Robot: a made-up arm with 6 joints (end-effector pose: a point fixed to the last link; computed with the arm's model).
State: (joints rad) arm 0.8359 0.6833 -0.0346 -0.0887 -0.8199 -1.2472
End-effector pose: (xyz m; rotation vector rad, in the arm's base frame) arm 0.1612 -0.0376 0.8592 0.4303 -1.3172 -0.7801
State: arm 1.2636 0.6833 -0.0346 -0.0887 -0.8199 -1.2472
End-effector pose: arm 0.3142 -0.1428 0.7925 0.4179 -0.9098 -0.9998
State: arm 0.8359 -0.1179 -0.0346 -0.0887 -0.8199 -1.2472
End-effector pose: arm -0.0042 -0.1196 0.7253 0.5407 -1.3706 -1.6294
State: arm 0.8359 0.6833 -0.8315 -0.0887 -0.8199 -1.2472
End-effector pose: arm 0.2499 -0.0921 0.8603 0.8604 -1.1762 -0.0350
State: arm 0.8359 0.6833 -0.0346 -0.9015 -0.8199 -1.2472
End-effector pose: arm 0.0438 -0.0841 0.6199 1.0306 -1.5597 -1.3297
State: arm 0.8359 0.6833 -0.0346 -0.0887 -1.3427 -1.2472
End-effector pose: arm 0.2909 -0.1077 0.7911 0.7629 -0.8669 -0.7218
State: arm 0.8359 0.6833 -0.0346 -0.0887 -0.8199 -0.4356
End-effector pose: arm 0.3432 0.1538 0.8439 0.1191 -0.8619 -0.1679
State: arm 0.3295 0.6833 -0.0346 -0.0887 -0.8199 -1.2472
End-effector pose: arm -0.0357 0.0835 0.8315 0.4268 -1.7734 -0.4681
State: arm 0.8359 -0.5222 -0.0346 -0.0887 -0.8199 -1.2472
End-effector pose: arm -0.0847 -0.0934 0.6439 0.5814 -1.3351 -2.0691
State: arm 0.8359 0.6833 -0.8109 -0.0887 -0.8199 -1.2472
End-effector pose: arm 0.2472 -0.0916 0.8600 0.8504 -1.1816 -0.0545
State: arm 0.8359 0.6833 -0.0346 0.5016 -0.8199 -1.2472
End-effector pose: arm 0.2882 0.0902 0.9440 0.0297 -1.0768 -0.3868
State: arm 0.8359 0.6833 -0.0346 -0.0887 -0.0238 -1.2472
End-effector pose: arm 0.0208 0.1609 0.8463 -0.1720 -1.9415 -0.7995
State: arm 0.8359 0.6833 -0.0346 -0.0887 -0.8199 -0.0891
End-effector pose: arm 0.3828 0.2451 0.7852 -0.0092 -0.6513 0.0821
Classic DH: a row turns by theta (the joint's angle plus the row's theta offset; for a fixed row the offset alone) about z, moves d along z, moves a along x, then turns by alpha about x. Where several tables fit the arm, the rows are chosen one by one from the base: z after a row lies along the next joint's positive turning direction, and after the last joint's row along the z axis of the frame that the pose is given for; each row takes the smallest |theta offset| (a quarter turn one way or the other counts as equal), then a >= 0, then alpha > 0; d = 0 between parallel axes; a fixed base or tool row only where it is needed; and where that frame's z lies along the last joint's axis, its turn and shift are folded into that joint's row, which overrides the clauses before.
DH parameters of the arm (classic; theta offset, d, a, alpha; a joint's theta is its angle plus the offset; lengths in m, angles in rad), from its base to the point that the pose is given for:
base (fixed): -0.5642 0.4017 0.0946 -1.6775
joint 1: 1.5441 0.227 -0.1005 -1.8592
joint 2: 0.7187 -0.0688 -0.0367 2.4239
joint 3: 0.2531 -0.1805 -0.0415 -1.8172
joint 4: 1.1333 0.0951 0.0284 1.5592
joint 5: 0.6745 0.1323 -0.0075 -1.8582
joint 6: 1.5502 0.1058 0.3349 0.6838
tool (fixed): -0.1456 -0.0175 0 0

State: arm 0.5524 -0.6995 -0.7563 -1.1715 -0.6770 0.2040
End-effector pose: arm -0.0044 -0.0279 0.6840 0.9926 -1.9188 -0.7598
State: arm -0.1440 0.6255 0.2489 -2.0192 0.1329 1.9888
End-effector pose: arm 0.2827 0.4866 0.8416 0.0092 -1.1114 0.0486
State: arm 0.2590 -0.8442 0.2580 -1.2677 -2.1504 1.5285
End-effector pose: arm 0.0139 0.3716 0.8050 -0.3439 -2.0908 0.2446
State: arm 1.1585 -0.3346 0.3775 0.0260 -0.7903 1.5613
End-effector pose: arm 0.5304 0.2732 0.5414 0.5847 0.5513 0.2454
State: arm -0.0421 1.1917 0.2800 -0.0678 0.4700 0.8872
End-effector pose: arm 0.3703 0.3183 0.6135 -1.8995 -0.8375 -0.6189
